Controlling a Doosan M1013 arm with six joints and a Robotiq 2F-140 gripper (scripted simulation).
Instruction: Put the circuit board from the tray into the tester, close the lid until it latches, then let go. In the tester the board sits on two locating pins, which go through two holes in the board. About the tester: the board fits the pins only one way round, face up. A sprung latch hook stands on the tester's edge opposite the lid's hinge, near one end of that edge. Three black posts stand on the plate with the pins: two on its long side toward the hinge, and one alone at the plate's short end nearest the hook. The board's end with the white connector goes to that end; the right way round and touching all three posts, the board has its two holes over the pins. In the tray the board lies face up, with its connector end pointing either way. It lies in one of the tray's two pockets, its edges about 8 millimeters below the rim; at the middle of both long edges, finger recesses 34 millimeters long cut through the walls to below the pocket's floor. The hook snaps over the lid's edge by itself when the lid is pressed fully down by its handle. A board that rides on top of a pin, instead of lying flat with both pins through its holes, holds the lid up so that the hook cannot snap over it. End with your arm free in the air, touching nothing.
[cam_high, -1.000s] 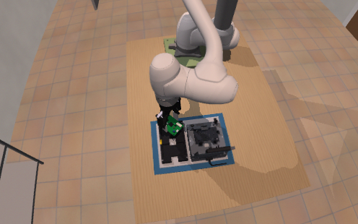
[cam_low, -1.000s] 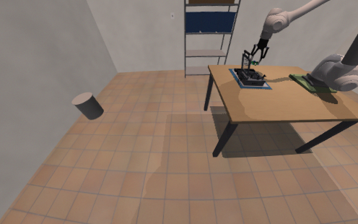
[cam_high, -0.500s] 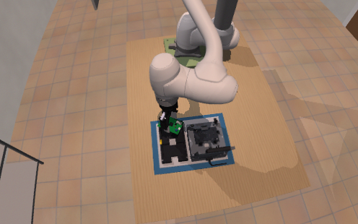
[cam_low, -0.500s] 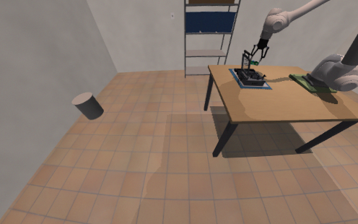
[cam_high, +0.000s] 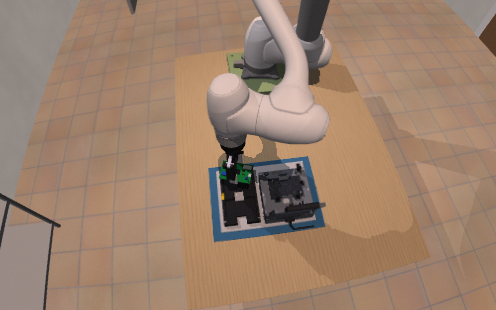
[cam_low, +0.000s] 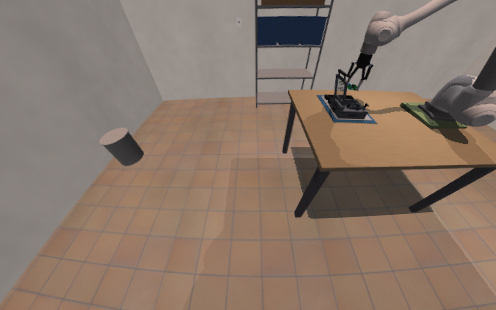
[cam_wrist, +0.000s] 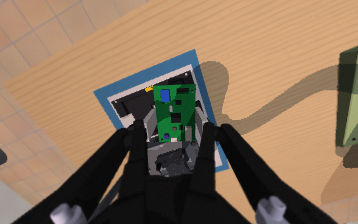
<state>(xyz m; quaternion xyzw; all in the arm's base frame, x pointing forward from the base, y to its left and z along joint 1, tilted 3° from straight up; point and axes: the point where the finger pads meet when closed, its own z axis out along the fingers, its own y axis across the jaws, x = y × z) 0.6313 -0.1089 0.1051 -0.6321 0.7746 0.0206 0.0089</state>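
The green circuit board lies 2 cm below my hand. Also, from my hand: tester lid 19 cm to the left, 16 cm ahead, 4 cm above; pin plate 18 cm to the left, 7 cm below, 4 cm ahead.
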